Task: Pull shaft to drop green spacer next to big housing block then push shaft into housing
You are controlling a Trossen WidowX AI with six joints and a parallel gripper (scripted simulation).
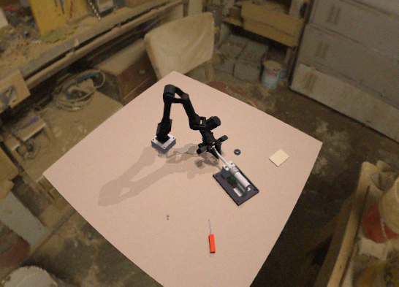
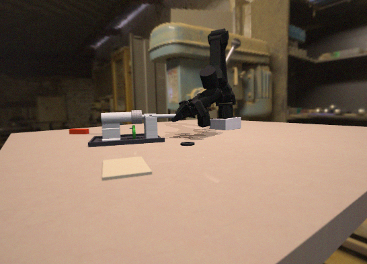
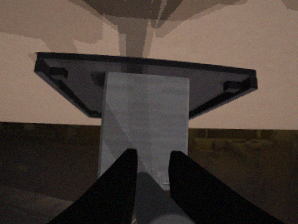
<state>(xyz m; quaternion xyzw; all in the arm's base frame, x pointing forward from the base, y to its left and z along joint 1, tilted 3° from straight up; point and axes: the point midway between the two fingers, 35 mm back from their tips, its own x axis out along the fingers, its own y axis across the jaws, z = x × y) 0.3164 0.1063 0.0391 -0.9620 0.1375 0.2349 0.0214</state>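
Right now the grey shaft is 50 mm ahead of my gripper tip, 10 mm to the right of it and 20 mm above it. From my gripper tip the other things lie so: tan square pad (260 mm ahead, 280 mm to the left, 60 mm below); then black washer (30 mm ahead, 150 mm to the left, 60 mm below); then green spacer (130 mm ahead, 40 mm to the right, 30 mm below).
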